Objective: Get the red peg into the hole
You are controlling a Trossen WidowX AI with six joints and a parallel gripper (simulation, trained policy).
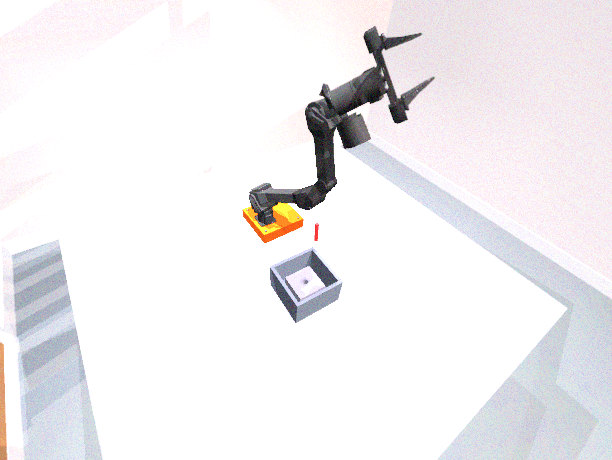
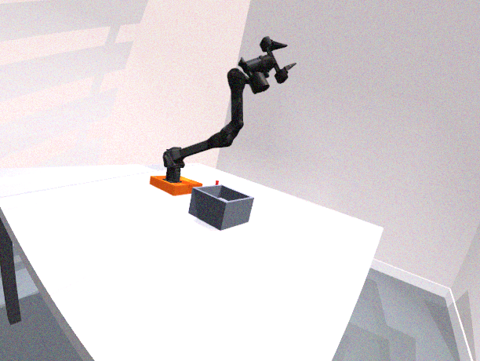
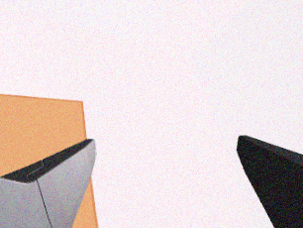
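Right now my gripper tip is 63 cm above the red peg, 18 cm past it and 8 cm to the left of it. The rest, counted from my gripper tip: grey box (64 cm below, 24 cm to the right).
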